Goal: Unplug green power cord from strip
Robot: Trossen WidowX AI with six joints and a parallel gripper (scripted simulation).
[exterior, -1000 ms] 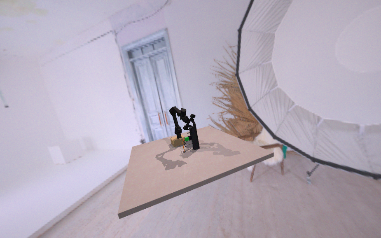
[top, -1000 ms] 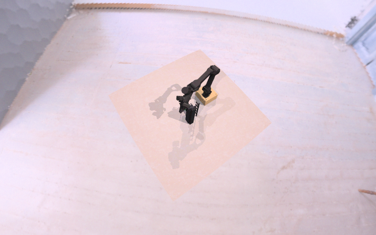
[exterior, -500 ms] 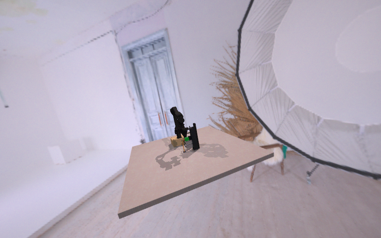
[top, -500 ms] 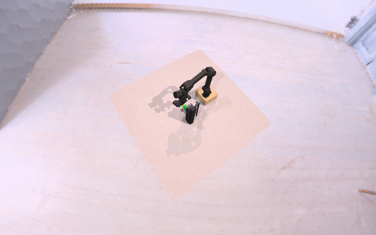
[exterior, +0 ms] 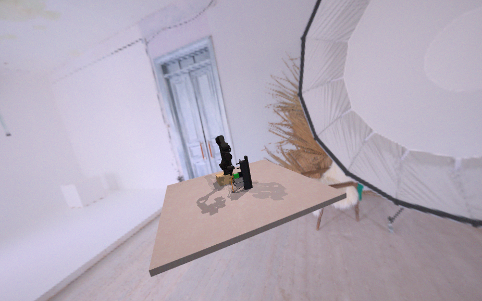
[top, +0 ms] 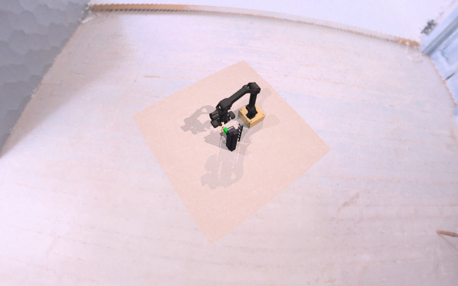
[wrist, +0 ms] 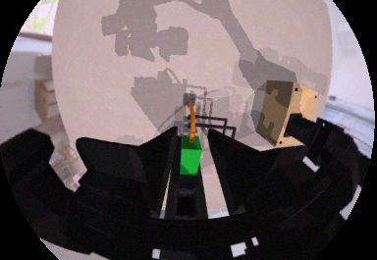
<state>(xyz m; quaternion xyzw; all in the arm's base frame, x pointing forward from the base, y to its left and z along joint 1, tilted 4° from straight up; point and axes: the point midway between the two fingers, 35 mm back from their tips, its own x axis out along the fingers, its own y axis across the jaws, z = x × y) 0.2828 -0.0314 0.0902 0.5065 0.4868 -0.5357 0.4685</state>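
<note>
Right now my gripper tip is 70 mm to the right of the green plug and 10 mm above it.
</note>
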